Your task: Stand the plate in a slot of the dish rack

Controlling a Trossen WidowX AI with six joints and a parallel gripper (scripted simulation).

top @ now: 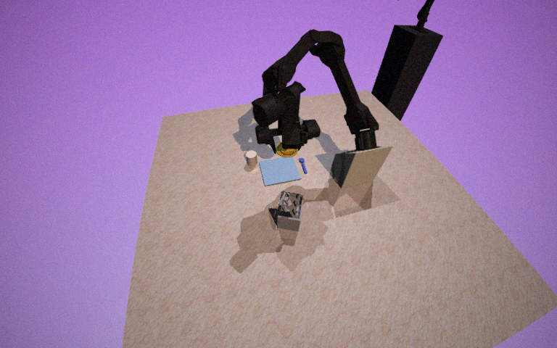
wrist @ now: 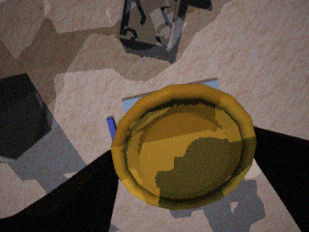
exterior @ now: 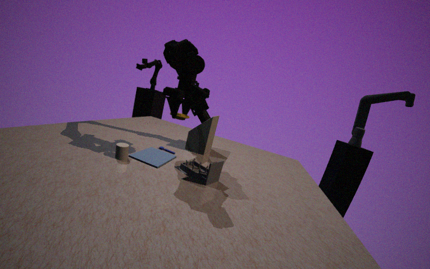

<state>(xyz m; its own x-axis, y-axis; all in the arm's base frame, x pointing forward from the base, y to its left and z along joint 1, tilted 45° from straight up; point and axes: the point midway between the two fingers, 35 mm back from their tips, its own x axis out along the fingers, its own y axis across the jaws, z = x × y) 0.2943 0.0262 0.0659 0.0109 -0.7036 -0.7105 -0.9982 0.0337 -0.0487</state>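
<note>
My gripper tip is now 160 mm above the grey dish rack, 130 mm to the right of it and 10 mm short of it. Also, from my gripper tip: blue mat: 180 mm below, 70 mm to the right; blue spoon: 180 mm below, 100 mm behind, 80 mm to the right; yellow plate: 10 mm above.
</note>
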